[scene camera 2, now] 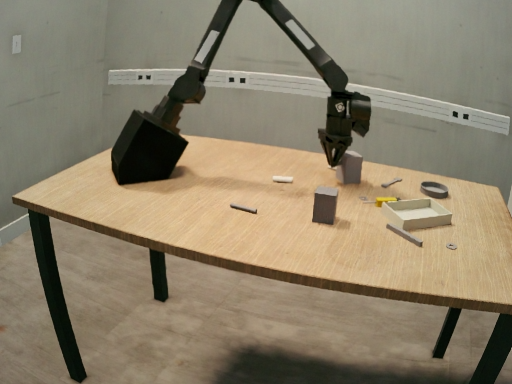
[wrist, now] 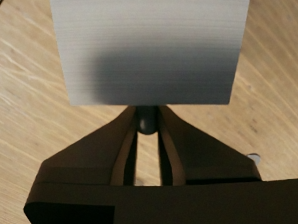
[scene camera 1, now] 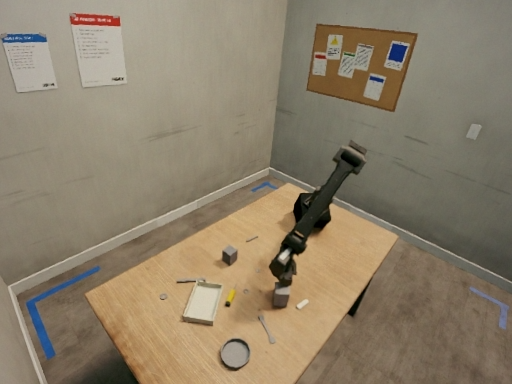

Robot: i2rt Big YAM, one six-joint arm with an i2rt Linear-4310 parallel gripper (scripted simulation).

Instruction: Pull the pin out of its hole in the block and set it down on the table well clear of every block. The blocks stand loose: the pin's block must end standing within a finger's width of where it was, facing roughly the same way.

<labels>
A white tray shows in scene camera 2 and in scene camera 1; in the wrist view it is out of frame. The same spot on the white tray: (scene camera 1: 204, 301) is (scene camera 2: 415, 217).
</labels>
